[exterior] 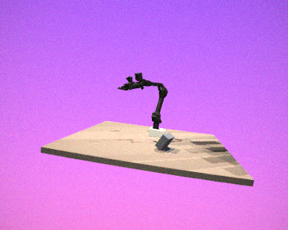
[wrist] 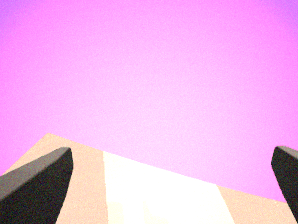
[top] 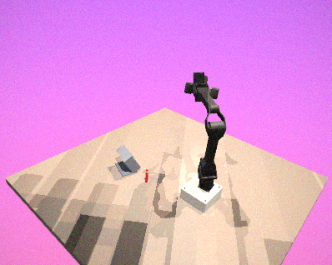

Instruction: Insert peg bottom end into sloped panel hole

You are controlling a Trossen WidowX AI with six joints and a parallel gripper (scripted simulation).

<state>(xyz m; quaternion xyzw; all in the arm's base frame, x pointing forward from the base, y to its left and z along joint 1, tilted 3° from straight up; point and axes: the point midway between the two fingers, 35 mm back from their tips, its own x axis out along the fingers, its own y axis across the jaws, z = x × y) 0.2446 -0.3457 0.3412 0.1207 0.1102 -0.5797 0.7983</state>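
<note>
Right now the red square peg is 5 cm ahead of my gripper tip, 46 cm to the left of it and 36 cm below it. Also, from my gripper tip: grey sloped panel: 21 cm ahead, 43 cm to the left, 36 cm below.
</note>
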